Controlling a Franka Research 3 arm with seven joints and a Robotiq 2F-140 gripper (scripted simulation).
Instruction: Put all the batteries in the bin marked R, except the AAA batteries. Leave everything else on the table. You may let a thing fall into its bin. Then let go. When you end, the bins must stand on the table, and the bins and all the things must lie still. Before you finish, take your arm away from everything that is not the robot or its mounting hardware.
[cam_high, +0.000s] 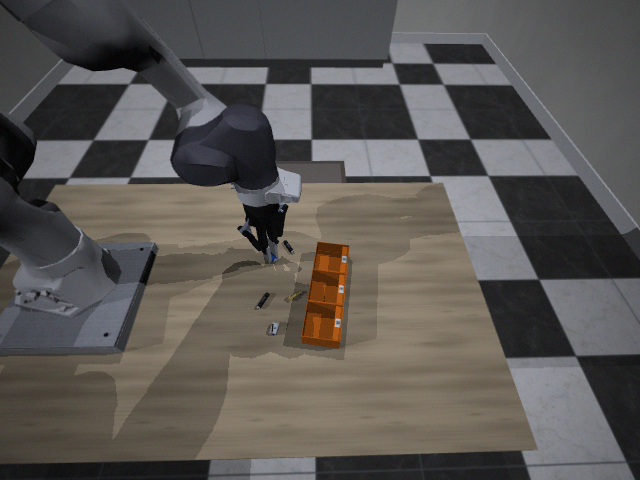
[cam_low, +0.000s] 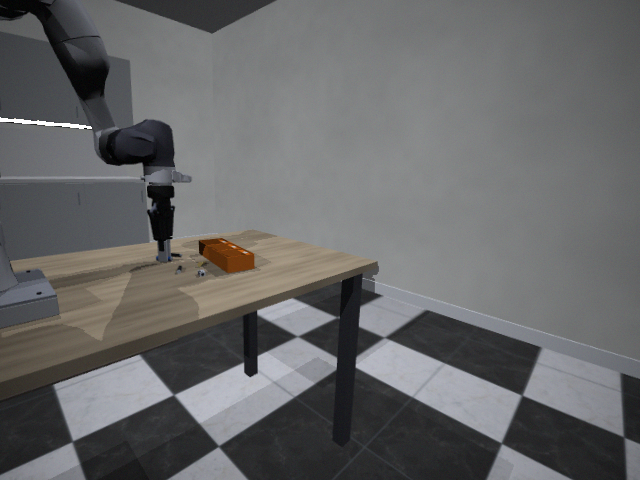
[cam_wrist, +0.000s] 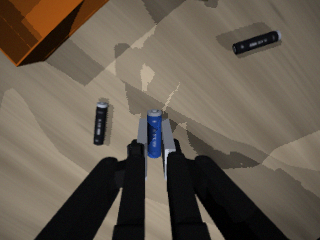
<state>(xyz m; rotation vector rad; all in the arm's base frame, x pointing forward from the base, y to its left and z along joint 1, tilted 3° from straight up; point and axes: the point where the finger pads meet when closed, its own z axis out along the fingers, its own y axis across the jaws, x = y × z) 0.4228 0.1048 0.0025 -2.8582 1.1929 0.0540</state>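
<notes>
Now: hand 15 cm short of the orange three-compartment bin row, 11 cm to the left of it and 1 cm above it. From my hand the other things lie so: thin black battery 13 cm to the right, 3 cm below; blue battery 3 cm below; yellow screw 7 cm ahead, 12 cm to the right, 3 cm below.
</notes>
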